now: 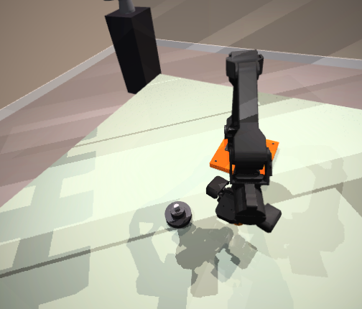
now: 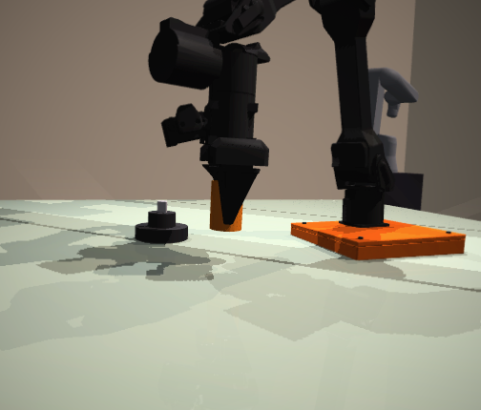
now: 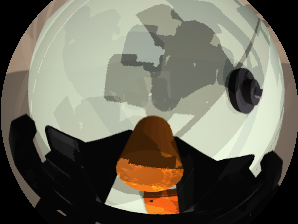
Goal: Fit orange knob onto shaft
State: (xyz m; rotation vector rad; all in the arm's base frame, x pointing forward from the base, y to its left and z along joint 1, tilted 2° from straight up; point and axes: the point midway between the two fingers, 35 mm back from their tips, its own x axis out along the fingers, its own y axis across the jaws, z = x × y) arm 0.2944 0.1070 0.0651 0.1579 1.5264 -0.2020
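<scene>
The round pedestal is 4 cm ahead of my gripper tip, 18 cm to the right of it and 2 cm below it. The rest, counted from my gripper tip: orange knob 3 cm above.
</scene>
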